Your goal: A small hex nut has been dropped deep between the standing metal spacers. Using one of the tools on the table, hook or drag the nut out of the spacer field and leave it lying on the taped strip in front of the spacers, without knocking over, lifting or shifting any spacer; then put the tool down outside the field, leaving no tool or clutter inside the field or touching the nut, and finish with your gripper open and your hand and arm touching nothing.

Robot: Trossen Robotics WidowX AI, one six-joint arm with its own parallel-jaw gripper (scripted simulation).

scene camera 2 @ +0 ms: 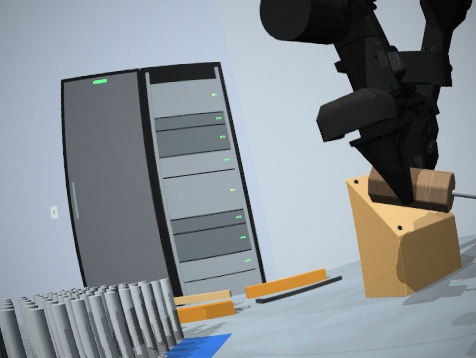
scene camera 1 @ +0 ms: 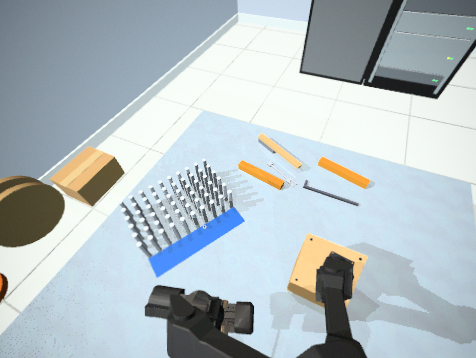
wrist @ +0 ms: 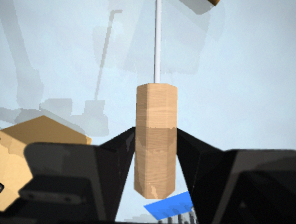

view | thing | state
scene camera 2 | my gripper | -
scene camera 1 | my gripper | -
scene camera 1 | blue taped strip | -
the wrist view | my gripper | -
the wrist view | blue taped strip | -
